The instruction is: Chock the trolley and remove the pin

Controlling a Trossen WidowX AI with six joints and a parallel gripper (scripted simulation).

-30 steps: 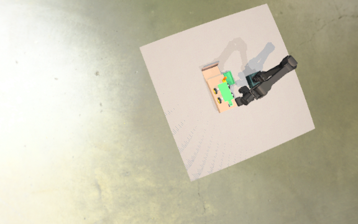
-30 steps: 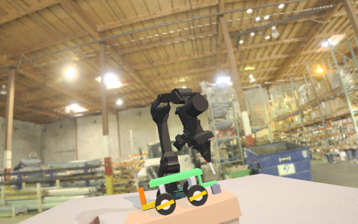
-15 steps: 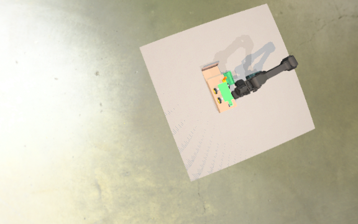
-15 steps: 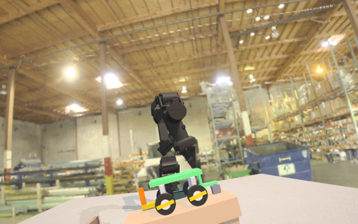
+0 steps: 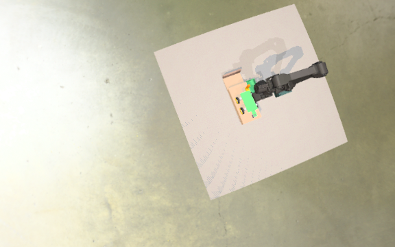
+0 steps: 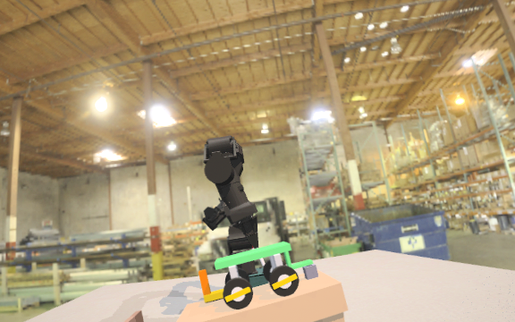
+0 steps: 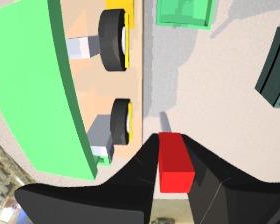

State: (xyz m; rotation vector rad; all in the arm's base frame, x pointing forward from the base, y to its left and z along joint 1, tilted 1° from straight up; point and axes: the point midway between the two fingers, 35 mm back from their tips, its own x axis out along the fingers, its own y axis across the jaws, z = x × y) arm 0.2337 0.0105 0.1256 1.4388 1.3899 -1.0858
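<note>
Right now my gripper tip is 16 cm above the green tray, 12 cm to the left of it and 3 cm past it. The rest, counted from my gripper tip: peach ramp 11 cm below, 10 cm ahead, 2 cm to the right; then stop pin right at my gripper tip.
</note>
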